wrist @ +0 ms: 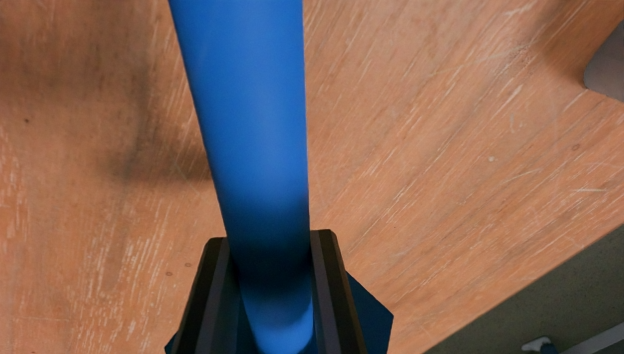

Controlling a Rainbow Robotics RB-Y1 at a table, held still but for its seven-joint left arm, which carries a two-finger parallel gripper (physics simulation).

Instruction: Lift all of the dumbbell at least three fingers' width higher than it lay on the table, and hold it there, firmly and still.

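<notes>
The blue dumbbell's handle (pixel 250 110) runs from the top edge of the wrist view down between the fingers. My gripper (pixel 271 250) is shut on this handle, with one dark finger pressed against each side. Part of a dark blue, angular end of the dumbbell shows behind and below the fingers; the other end is out of view past the top edge. The dumbbell is over the wooden table (pixel 425 200), and soft shadows fall on the wood left of the handle. The exact height above the table cannot be told from this view.
A grey rounded object (pixel 607 70) stands on the table at the right edge of the view. The table's edge runs diagonally across the lower right, with the dark floor (pixel 560 295) beyond it. A light bar and a small pale thing show at the bottom right corner.
</notes>
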